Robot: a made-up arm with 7 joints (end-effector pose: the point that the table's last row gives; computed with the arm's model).
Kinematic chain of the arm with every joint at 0, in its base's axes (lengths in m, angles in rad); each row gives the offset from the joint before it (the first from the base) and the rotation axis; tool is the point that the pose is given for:
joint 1: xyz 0 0 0.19 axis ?
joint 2: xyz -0.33 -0.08 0 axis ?
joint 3: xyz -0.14 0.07 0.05 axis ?
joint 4: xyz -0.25 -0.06 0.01 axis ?
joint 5: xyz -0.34 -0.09 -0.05 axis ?
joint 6: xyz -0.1 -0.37 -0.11 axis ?
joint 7: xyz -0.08 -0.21 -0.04 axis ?
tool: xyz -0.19 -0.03 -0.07
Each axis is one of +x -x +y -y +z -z.
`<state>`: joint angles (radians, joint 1 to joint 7).
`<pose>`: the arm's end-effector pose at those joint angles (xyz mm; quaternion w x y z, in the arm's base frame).
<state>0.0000 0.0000 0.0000 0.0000 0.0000 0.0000 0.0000</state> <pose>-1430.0 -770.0 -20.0 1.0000 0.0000 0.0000 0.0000</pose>
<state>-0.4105 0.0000 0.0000 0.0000 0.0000 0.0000 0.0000</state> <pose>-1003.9 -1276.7 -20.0 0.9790 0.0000 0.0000 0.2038</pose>
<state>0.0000 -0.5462 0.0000 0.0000 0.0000 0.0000 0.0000</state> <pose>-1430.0 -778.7 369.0 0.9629 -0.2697 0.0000 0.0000</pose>
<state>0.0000 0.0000 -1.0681 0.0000 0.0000 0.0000 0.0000</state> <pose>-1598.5 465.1 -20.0 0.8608 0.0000 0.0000 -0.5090</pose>
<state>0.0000 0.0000 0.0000 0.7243 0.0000 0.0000 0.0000</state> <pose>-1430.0 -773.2 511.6 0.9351 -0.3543 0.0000 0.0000</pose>
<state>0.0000 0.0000 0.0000 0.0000 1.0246 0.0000 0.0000</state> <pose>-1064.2 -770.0 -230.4 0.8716 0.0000 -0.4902 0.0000</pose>
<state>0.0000 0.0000 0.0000 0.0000 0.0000 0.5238 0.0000</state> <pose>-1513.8 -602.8 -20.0 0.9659 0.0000 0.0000 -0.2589</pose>
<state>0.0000 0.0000 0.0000 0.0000 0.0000 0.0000 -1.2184</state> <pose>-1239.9 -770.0 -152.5 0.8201 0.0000 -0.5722 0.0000</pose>
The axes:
joint 1: -z
joint 2: +x
joint 3: +z
joint 4: -x
joint 5: -y
joint 6: -z
joint 7: +y

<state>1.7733 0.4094 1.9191 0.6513 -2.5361 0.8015 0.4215</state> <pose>-381.0 269.5 670.0 0.1446 -0.3039 0.7429 -0.5787</pose>
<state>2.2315 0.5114 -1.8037 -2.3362 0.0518 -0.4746 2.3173</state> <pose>428.7 -422.0 91.3 0.5270 0.1511 -0.5948 -0.5879</pose>
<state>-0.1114 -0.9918 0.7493 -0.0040 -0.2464 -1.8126 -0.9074</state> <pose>-347.7 -821.7 590.0 0.4482 0.2533 0.3818 0.7676</pose>
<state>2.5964 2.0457 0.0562 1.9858 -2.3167 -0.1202 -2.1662</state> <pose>675.9 1359.1 212.4 0.2236 0.0696 -0.0622 -0.9702</pose>
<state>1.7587 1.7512 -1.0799 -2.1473 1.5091 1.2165 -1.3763</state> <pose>-30.7 109.4 768.4 0.6745 -0.3467 -0.6518 -0.0040</pose>
